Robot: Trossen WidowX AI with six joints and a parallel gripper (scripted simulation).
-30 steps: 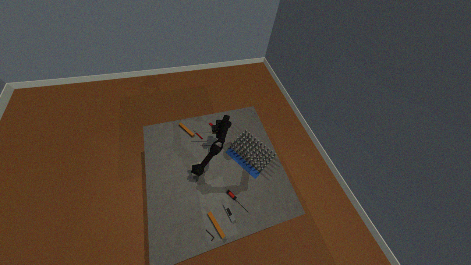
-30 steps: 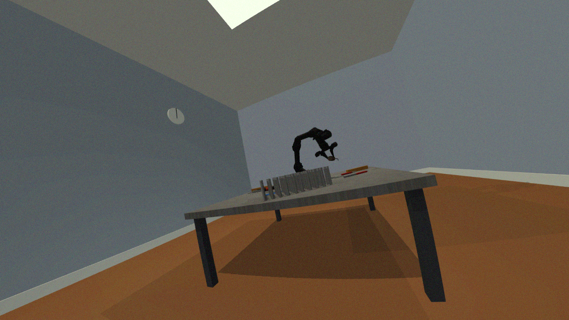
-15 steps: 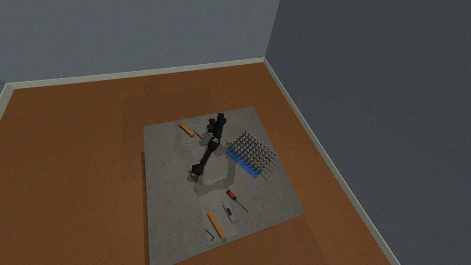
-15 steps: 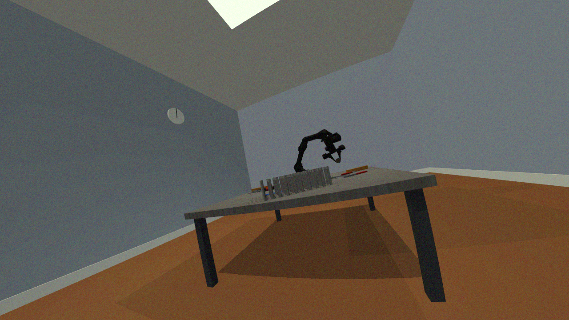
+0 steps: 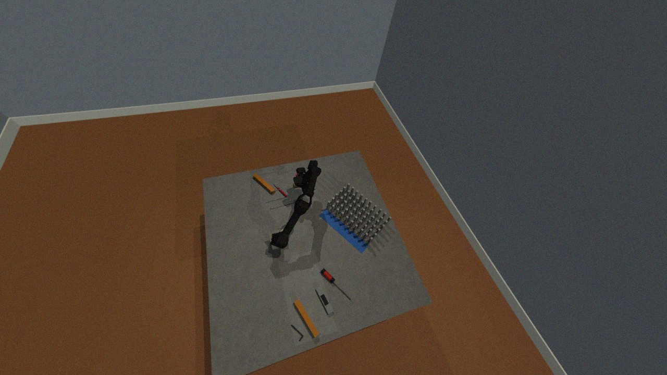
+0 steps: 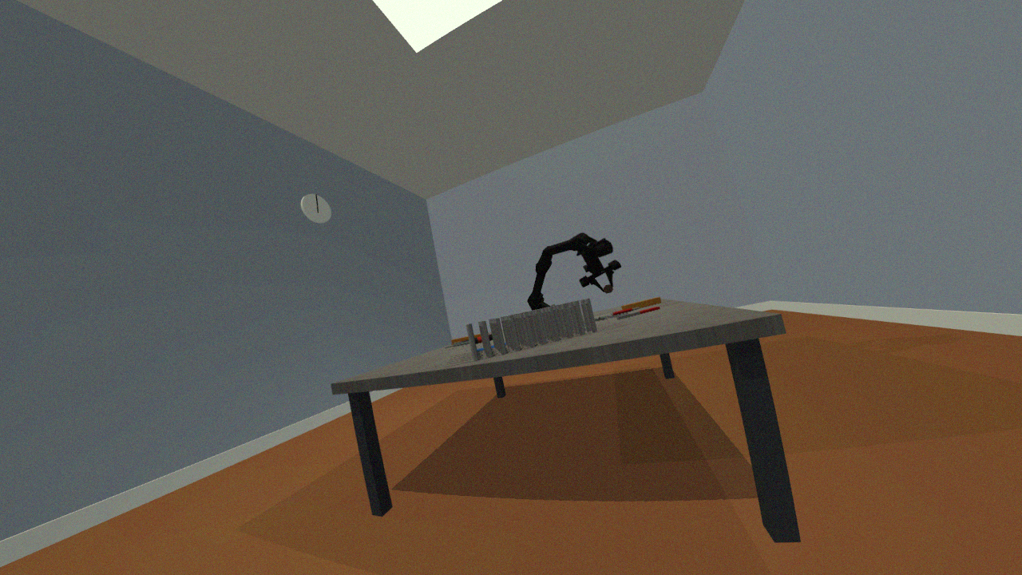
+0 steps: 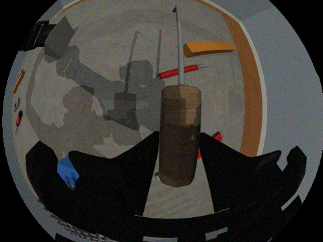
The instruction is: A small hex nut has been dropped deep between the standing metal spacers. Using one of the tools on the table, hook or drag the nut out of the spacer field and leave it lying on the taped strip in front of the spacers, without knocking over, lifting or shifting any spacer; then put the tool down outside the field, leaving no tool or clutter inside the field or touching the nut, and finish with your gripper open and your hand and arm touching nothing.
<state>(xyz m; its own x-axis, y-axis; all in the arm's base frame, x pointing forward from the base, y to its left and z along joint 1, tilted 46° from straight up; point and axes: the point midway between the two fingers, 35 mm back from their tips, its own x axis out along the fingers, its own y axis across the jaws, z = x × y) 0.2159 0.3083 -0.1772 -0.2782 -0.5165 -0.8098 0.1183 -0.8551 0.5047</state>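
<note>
The hook tool is 10 cm behind my gripper tip and 1 cm to the right of it. The rest, counted from my gripper tip: blue taped strip: 25 cm ahead, 36 cm to the right, 13 cm below; dark flat tool: 78 cm to the right, 11 cm below; thin red tool: 15 cm behind, 8 cm to the left, 12 cm below.
</note>
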